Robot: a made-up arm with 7 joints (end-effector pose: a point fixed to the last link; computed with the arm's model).
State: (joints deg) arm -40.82 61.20 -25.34 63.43 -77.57 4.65 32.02
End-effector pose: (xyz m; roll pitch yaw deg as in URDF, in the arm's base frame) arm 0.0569 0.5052 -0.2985 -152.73 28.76 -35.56
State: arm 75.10 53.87 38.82 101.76 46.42 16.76 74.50
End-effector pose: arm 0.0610 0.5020 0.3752 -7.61 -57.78 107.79
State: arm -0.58 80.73 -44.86 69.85 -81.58 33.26 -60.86
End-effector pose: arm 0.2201 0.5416 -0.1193 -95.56 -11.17 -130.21
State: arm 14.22 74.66 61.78 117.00 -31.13 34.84 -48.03
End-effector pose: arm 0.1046 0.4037 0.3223 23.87 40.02 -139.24
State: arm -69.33 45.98 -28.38 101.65 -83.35 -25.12 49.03
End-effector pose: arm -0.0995 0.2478 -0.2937 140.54 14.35 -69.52
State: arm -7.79 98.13 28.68 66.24 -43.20 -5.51 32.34
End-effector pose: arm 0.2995 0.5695 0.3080 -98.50 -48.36 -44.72
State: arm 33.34 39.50 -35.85 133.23 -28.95 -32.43 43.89
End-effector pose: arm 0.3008 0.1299 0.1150 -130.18 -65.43 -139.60
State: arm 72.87 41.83 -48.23 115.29 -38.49 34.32 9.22
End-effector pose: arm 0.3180 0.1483 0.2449 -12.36 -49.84 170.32
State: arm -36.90 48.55 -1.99 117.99 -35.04 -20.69 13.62
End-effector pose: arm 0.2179 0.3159 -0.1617 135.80 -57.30 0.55
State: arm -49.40 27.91 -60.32 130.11 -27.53 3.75 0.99
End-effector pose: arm -0.0168 0.0485 -0.1715 100.56 3.46 25.89
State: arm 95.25 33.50 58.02 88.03 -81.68 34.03 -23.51
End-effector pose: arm 0.1085 0.5444 0.2713 98.24 8.05 -128.55
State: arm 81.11 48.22 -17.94 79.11 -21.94 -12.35 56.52
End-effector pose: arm 0.3509 0.4049 0.3751 -50.48 -83.27 -152.67
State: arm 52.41 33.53 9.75 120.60 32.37 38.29 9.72
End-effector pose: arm 0.2730 0.3191 0.2708 46.57 -16.06 83.07
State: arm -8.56 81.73 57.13 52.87 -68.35 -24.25 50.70
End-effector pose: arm 0.1788 0.6842 0.2440 -125.09 -45.37 -1.70
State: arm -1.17 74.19 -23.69 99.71 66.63 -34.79 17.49
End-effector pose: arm 0.3247 0.4071 -0.0902 77.17 -6.22 55.36
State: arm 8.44 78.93 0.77 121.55 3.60 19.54 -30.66
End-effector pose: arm 0.2949 0.3377 0.1480 18.10 -47.55 152.15
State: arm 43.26 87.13 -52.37 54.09 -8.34 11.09 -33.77
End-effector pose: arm 0.2361 0.6329 0.1013 -27.15 -59.70 -112.62
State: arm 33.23 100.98 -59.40 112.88 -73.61 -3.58 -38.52
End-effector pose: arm 0.2493 0.4034 0.0792 -105.68 -31.84 -135.28
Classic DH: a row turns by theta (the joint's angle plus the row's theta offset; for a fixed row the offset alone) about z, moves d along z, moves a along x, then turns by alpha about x. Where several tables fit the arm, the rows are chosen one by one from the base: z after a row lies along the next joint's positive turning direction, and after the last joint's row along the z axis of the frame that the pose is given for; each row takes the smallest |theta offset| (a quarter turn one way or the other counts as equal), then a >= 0, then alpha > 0; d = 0 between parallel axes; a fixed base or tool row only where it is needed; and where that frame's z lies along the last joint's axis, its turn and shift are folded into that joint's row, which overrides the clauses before.
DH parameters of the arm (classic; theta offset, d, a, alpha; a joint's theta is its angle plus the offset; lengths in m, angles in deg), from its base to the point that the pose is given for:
base (fixed): 0 0.091 0.013 90
joint 1: 90 -0.148 0.019 90
joint 2: -90 0.03 0.012 -90
joint 3: -90 -0.302 0.005 90
joint 4: 0 -0.009 -0.027 -90
joint 5: 0 -0.306 -0.01 -90
joint 6: -90 -0.011 0.008 90
joint 7: 90 0.007 0.028 -90
tool (fixed): 0 -0.009 0 0

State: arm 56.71 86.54 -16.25 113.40 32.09 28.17 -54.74
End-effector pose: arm 0.2101 0.3618 0.3028 28.37 -4.84 161.35
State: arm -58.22 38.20 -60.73 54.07 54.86 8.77 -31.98
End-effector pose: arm -0.3186 0.3260 -0.2705 -139.89 -8.61 65.26
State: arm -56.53 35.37 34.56 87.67 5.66 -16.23 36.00
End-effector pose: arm 0.0359 0.5265 -0.2214 138.19 -20.17 56.07
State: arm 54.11 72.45 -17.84 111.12 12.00 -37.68 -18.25
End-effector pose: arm 0.2958 0.3701 0.2785 -20.64 -33.99 123.55
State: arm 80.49 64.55 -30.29 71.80 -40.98 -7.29 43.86
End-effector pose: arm 0.3209 0.4872 0.3416 -84.20 -74.49 -84.36
